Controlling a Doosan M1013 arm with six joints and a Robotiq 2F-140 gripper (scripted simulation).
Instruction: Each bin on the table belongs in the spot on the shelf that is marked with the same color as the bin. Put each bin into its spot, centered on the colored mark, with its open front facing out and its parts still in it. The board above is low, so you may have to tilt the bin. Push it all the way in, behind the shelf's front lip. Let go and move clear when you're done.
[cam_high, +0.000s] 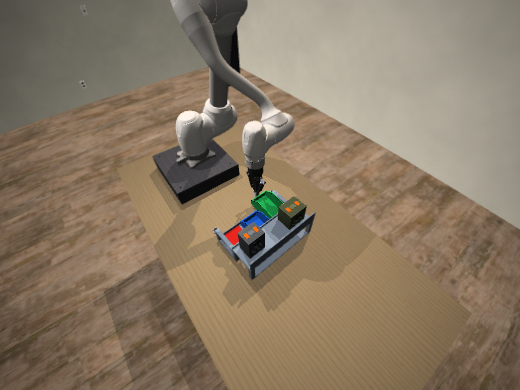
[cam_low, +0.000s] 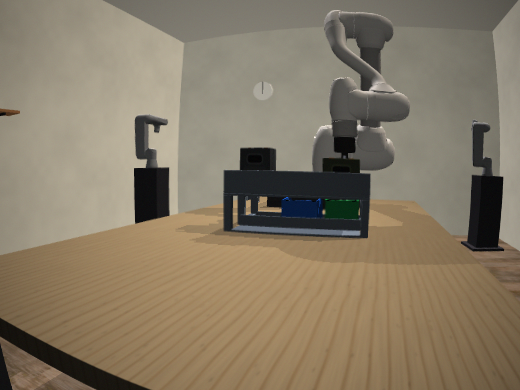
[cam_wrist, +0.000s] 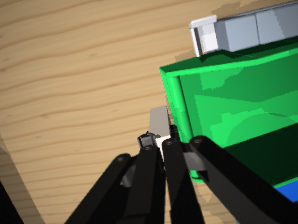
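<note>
Now: hand 10 cm short of the green bin and 1 cm above it. From my hand the other things lie so: blue bin (15 cm ahead, 12 cm to the right, 2 cm below); olive box (25 cm ahead, 1 cm to the right, 9 cm above); black box (24 cm ahead, 24 cm to the right, 10 cm above).
</note>
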